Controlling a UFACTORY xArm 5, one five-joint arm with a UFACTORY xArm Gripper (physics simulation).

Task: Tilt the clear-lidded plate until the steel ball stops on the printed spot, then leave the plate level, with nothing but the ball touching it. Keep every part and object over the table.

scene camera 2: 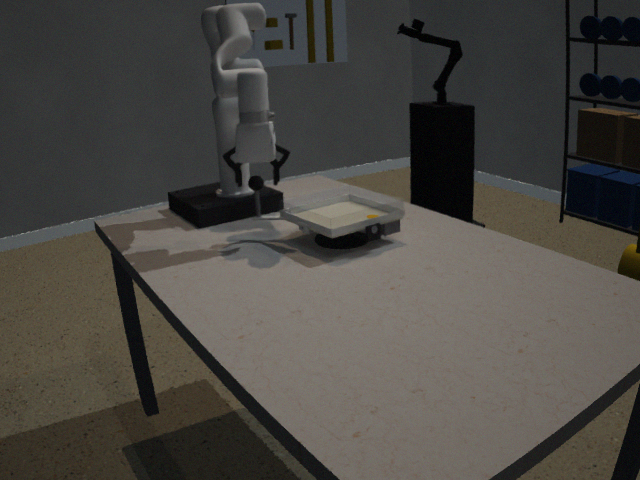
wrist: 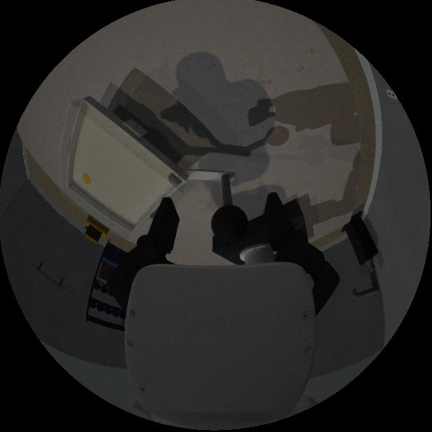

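Observation:
The clear-lidded plate (scene camera 2: pixel 310 225) (wrist: pixel 102 212) has a cream floor and pale walls, and looks about level on a round black base (scene camera 2: pixel 338 240). The printed orange spot (scene camera 2: pixel 372 216) (wrist: pixel 86 178) is on the side away from the handle. The steel ball (wrist: pixel 174 179) lies in the plate corner nearest the handle; I cannot make it out in the scene view. A pale arm (scene camera 2: pixel 271 217) (wrist: pixel 206 175) runs from that corner to an upright post with a black knob (scene camera 2: pixel 255 182) (wrist: pixel 229 223). My gripper (scene camera 2: pixel 257 183) (wrist: pixel 219 205) is open, pointing down, its fingers apart on both sides of the knob.
The robot's black base block (scene camera 2: pixel 227 209) (wrist: pixel 235 242) stands on the table (scene camera 2: pixel 387 335) behind the knob. Dark boxes (scene camera 2: pixel 391 226) sit at the plate's side. The far left table edge is near the base. A black pedestal (scene camera 2: pixel 442 160) and a shelf rack (scene camera 2: pixel 566 129) stand beyond the table.

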